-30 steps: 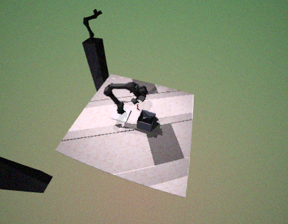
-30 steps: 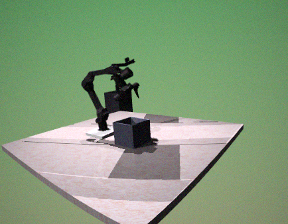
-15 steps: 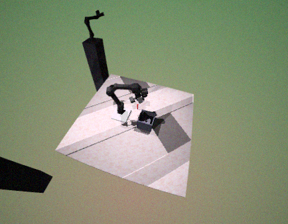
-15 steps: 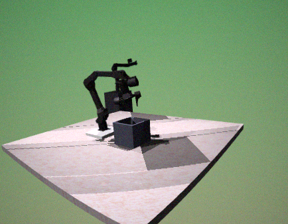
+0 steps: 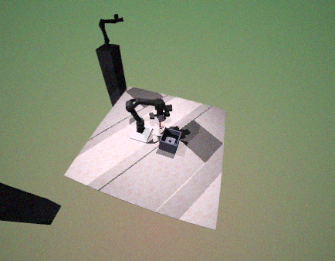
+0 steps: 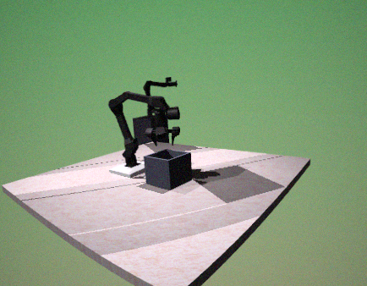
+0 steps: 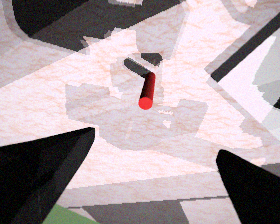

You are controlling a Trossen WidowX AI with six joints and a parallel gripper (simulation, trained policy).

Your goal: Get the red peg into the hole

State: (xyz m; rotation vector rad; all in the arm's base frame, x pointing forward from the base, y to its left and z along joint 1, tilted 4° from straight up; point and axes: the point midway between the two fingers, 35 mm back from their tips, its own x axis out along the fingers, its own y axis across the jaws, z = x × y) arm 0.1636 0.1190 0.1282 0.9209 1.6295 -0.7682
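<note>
My gripper tip is now 9 cm above the red peg and 1 cm short of it. From my gripper tip the other things lie so: plate (17 cm to the right, 16 cm ahead, 8 cm below).
</note>
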